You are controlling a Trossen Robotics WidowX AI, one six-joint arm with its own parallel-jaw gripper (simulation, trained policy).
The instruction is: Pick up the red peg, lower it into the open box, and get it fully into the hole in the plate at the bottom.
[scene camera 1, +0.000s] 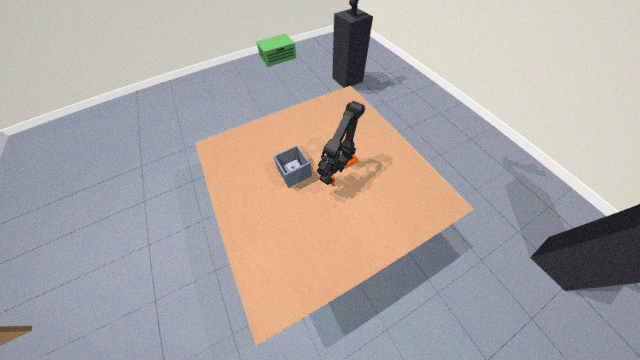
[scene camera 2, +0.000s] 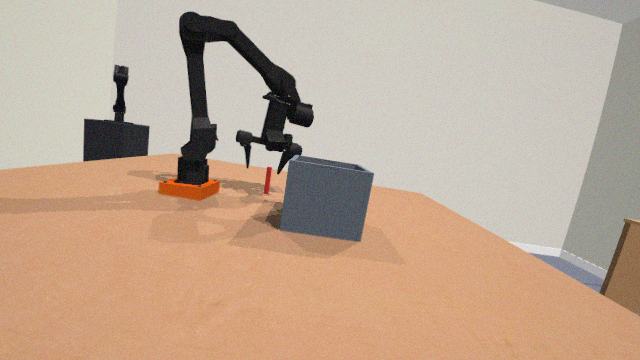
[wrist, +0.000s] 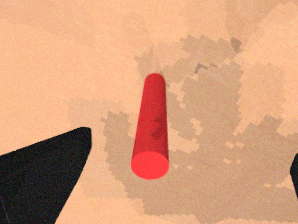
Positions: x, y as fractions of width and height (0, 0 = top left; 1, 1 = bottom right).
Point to a red peg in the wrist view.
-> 0.51, 0.72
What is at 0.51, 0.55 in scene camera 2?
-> A grey box.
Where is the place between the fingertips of my gripper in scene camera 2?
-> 0.41, 0.48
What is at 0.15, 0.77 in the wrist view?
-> My gripper.
